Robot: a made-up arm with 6 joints. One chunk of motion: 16 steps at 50 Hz.
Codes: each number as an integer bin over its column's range. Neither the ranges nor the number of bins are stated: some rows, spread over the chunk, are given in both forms.
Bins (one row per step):
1: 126 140 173 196 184 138
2: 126 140 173 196 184 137
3: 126 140 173 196 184 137
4: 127 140 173 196 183 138
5: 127 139 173 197 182 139
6: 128 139 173 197 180 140
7: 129 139 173 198 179 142
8: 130 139 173 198 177 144
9: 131 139 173 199 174 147
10: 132 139 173 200 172 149
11: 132 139 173 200 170 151
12: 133 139 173 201 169 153
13: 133 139 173 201 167 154
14: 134 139 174 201 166 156
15: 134 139 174 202 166 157
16: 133 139 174 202 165 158
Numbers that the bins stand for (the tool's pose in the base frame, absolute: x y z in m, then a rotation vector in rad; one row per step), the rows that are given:
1: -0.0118 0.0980 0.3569 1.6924 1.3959 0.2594
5: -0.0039 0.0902 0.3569 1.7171 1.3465 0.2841
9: 0.0275 0.0902 0.3569 1.7665 1.1488 0.4818
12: 0.0431 0.0902 0.3569 1.8159 1.0253 0.6300
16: 0.0431 0.0902 0.3647 1.8406 0.9265 0.7535
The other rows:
2: -0.0118 0.0980 0.3569 1.6924 1.3959 0.2347
3: -0.0118 0.0980 0.3569 1.6924 1.3959 0.2347
4: -0.0039 0.0980 0.3569 1.6924 1.3712 0.2594
6: 0.0039 0.0902 0.3569 1.7171 1.2971 0.3088
7: 0.0118 0.0902 0.3569 1.7418 1.2724 0.3582
8: 0.0196 0.0902 0.3569 1.7418 1.2229 0.4076
10: 0.0353 0.0902 0.3569 1.7912 1.0994 0.5312
11: 0.0353 0.0902 0.3569 1.7912 1.0500 0.5806
13: 0.0431 0.0902 0.3569 1.8159 0.9759 0.6547
14: 0.0510 0.0902 0.3647 1.8159 0.9512 0.7041
15: 0.0510 0.0902 0.3647 1.8406 0.9512 0.7288

